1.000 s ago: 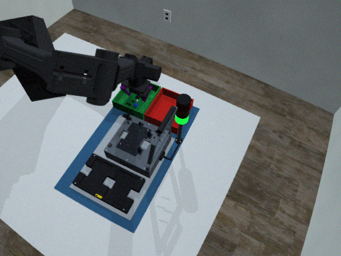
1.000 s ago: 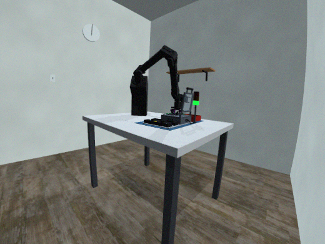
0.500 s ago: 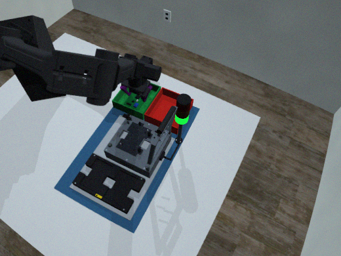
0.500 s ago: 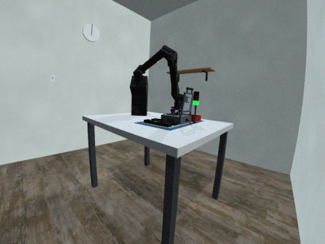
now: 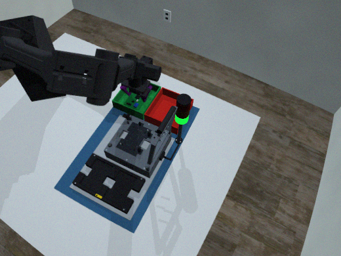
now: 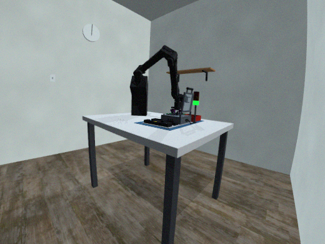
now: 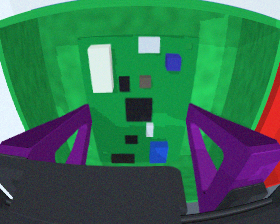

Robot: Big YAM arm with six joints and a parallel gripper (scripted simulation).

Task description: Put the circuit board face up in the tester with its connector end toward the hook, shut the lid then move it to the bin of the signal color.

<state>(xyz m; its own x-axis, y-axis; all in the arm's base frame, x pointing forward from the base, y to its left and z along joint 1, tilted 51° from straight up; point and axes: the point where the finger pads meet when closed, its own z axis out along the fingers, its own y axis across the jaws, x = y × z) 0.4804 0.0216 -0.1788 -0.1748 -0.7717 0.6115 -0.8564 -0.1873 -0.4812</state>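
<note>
Right now the green bin is 10 mm below my hand. Round my hand: black latch hook (10 mm ahead, 150 mm to the right, 70 mm above); then green circuit board (right at my hand); then red bin (150 mm ahead, 30 mm to the right, 10 mm below).
</note>
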